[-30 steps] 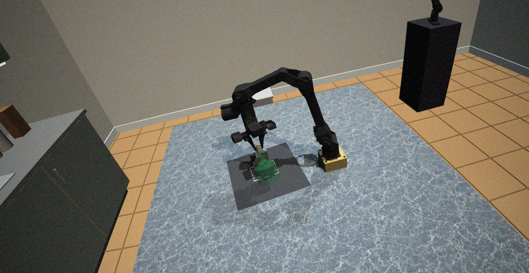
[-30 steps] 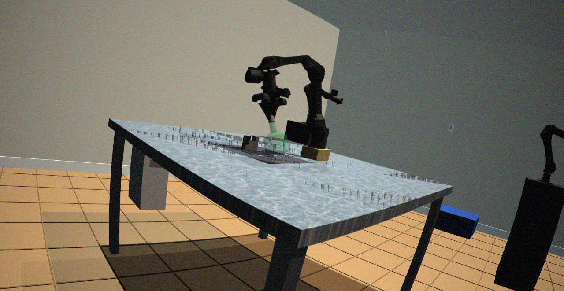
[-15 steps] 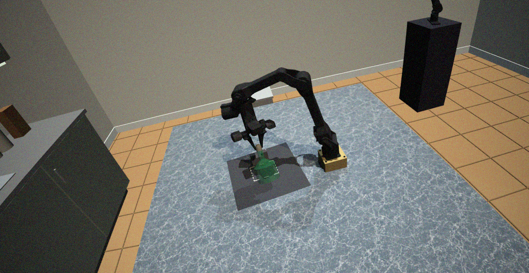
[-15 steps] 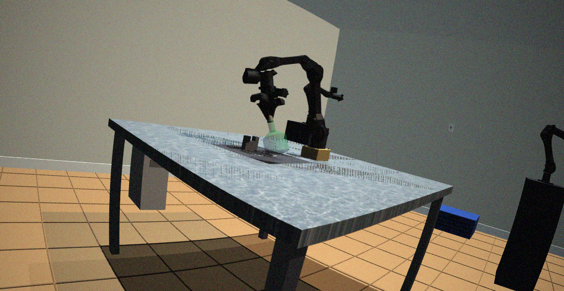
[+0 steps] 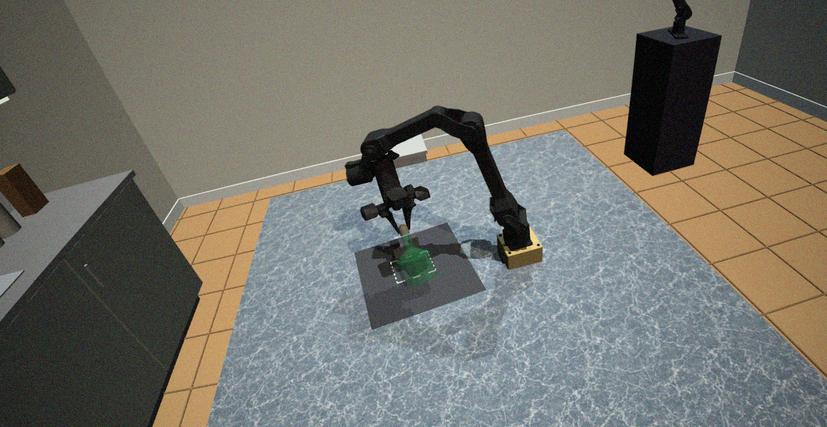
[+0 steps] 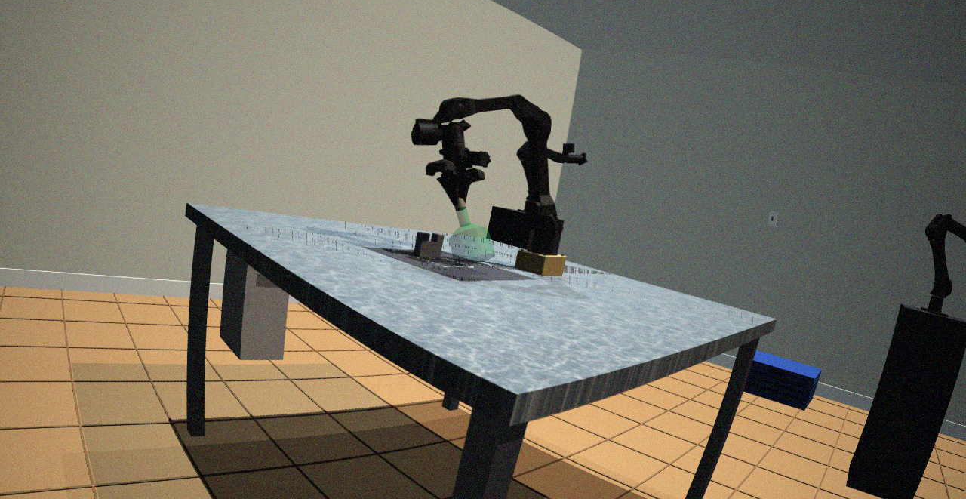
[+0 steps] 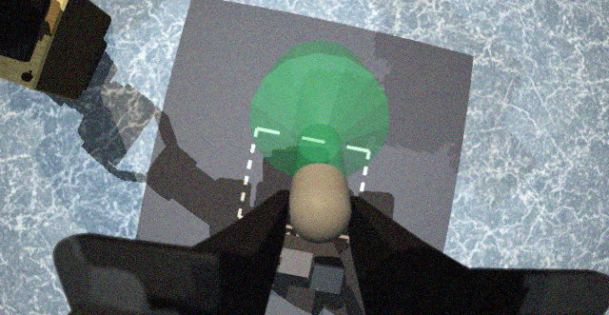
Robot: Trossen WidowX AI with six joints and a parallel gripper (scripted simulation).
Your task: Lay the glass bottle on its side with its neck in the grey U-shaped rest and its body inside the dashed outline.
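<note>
The dark mat lies 1 cm to the left of my gripper tip and 14 cm below it. From my gripper tip the other things lie so: green glass bottle 3 cm to the left, 4 cm below.
</note>
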